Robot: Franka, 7 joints.
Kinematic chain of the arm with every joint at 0, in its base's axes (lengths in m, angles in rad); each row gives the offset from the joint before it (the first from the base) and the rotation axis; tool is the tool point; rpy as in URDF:
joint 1: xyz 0 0 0.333 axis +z
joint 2: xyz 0 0 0 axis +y
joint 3: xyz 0 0 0.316 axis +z
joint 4: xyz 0.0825 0 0 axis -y
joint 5: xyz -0.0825 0 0.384 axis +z
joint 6: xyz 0 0 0 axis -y
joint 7: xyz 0.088 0 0 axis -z
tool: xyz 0 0 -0.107 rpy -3.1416 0 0
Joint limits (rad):
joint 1: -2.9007..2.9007
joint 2: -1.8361..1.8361
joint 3: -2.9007..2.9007
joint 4: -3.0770..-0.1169
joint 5: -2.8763..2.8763
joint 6: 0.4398..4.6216
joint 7: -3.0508..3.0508
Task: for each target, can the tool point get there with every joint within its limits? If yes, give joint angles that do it. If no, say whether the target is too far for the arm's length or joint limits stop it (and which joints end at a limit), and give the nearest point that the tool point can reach.
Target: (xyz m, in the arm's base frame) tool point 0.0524 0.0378 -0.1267
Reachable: yes | joints -0.5867 1.4047 0.1170 -2.6080 -0.1204 2.8680 -0.7259
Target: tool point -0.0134 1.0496 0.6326
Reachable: no: too far | nearest point -0.0105 0.8249 0.5685 | short by 0.234 m
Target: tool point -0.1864 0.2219 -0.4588
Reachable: no: joint limits stop it (at a limit: joint 2) | nearest point -0.1857 0.2211 -0.3607 | short by 0.098 m
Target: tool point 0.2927 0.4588 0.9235
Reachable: yes | joints 1.6638 0.6640 -1.8866 -0.5750 0.9134 1.6426 -2.1724
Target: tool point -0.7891 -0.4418 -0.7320
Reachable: no: too far | nearest point -0.5100 -0.2855 -0.2672 | short by 0.564 m
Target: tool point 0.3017 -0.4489 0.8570
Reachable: yes | joints -2.3722 0.5581 2.0456 -1.4349 1.1604 3.0243 1.1383
